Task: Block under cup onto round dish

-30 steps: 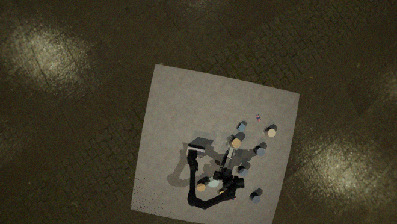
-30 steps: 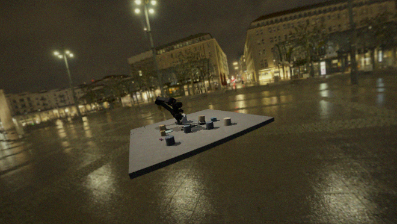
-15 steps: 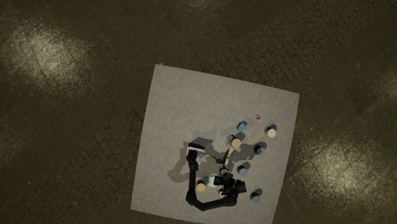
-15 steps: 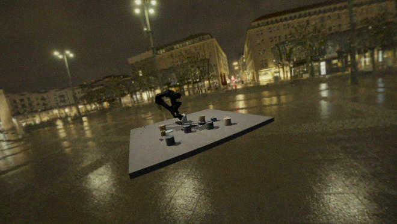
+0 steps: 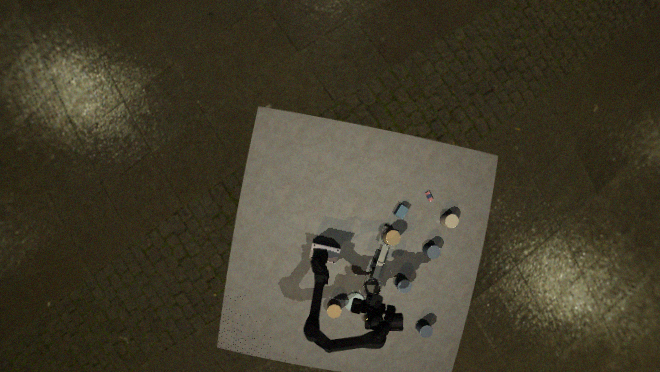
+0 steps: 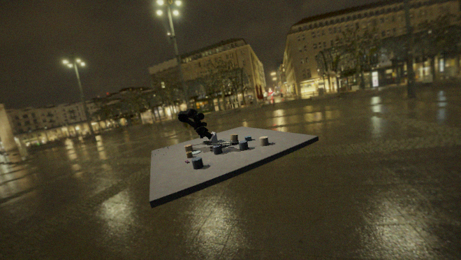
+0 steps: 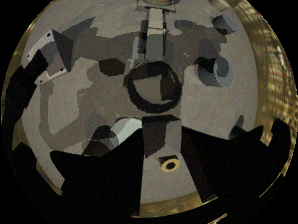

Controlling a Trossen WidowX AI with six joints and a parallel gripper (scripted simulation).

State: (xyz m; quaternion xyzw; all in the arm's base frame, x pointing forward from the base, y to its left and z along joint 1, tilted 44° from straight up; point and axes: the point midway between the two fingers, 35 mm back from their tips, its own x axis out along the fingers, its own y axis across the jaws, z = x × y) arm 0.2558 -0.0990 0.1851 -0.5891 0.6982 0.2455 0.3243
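Now: gripper tip 130 mm above the pale round dish, 70 mm to the left of it and 60 mm past it. Round my gripper tip: blue block 410 mm to the left, 140 mm ahead, 120 mm below; balance beam 160 mm to the left, 100 mm below, 50 mm ahead; cup 170 mm behind, 110 mm to the right, 100 mm below.
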